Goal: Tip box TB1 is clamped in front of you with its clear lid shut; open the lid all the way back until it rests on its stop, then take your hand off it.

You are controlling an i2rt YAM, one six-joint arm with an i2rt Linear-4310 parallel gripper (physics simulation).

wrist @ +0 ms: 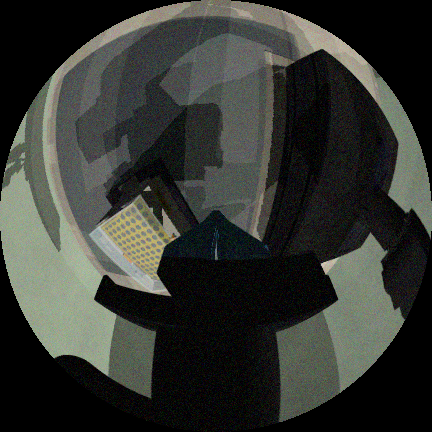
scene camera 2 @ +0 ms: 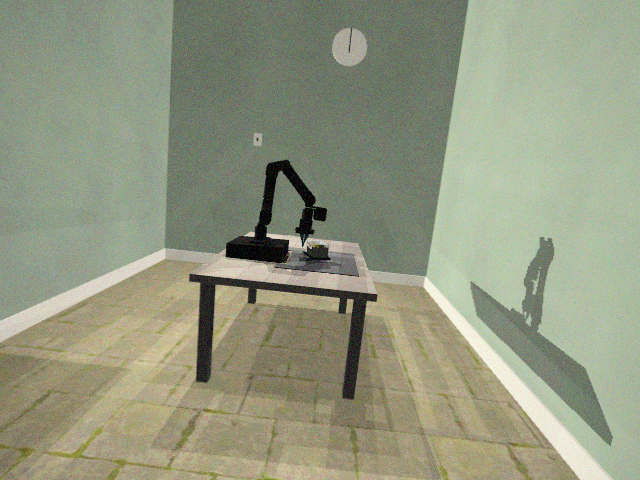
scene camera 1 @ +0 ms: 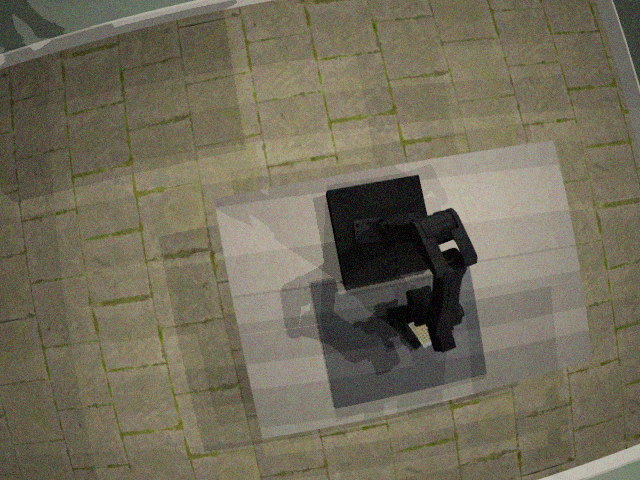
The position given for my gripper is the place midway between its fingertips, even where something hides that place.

Observation:
My gripper [wrist: 215, 215] is shut and holds nothing. I also see a tip box lid [wrist: 131, 236].

